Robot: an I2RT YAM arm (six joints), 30 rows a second.
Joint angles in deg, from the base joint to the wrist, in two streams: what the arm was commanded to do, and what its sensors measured. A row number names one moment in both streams.
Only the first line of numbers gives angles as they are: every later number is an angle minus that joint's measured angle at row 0.
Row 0, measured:
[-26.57, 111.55, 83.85, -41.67, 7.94, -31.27]
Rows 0 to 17, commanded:
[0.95, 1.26, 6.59, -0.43, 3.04, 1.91]
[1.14, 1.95, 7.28, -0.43, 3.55, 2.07]
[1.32, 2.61, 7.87, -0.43, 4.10, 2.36]
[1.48, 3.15, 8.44, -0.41, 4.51, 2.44]
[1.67, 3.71, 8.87, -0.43, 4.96, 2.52]
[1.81, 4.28, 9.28, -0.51, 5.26, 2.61]
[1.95, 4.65, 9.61, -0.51, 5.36, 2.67]
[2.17, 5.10, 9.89, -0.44, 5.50, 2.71]
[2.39, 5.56, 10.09, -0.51, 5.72, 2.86]
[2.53, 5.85, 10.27, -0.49, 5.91, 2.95]
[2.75, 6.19, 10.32, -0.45, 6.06, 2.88]
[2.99, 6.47, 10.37, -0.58, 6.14, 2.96]
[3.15, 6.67, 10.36, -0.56, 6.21, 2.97]
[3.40, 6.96, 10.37, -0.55, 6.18, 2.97]
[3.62, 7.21, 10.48, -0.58, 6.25, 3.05]
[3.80, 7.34, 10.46, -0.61, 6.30, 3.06]
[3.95, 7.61, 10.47, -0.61, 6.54, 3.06]
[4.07, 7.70, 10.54, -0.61, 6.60, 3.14]
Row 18, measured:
[3.39, 7.73, 5.97, -0.42, 5.19, 1.69]
